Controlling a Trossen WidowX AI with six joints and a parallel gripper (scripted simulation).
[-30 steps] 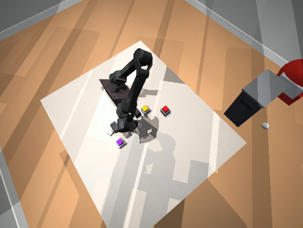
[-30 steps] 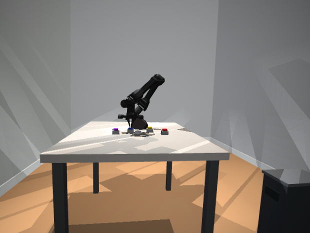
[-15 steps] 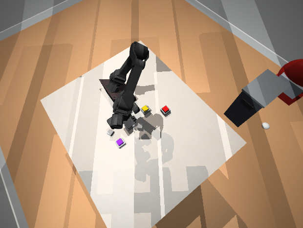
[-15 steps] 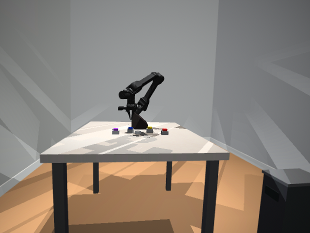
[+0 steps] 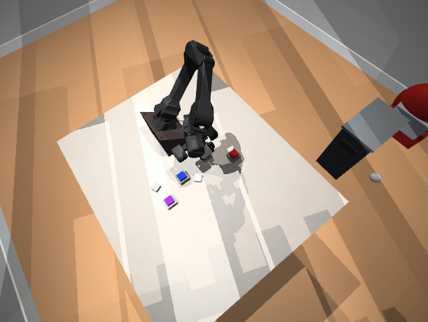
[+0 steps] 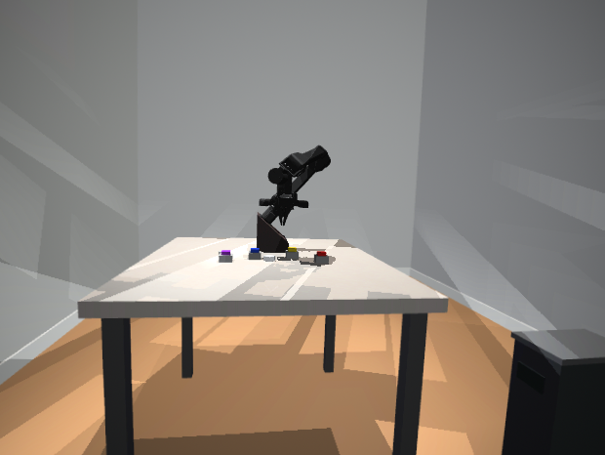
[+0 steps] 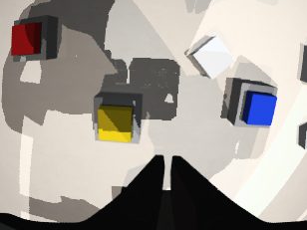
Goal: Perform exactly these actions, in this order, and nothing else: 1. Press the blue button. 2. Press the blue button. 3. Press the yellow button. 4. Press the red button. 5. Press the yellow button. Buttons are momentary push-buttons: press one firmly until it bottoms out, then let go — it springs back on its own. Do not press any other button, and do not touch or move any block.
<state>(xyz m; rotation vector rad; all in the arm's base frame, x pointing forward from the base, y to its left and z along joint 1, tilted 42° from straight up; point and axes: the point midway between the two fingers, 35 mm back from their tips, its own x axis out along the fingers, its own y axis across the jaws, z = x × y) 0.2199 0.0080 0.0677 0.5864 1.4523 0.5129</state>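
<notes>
My gripper tip is 10 cm above the yellow button, 4 cm to the right of it and 2 cm past it. The rest, counted from my gripper tip: white block (12 cm below, 5 cm to the right, 5 cm ahead); blue button (11 cm to the right, 10 cm below); red button (14 cm to the left, 10 cm below, 7 cm ahead).
</notes>
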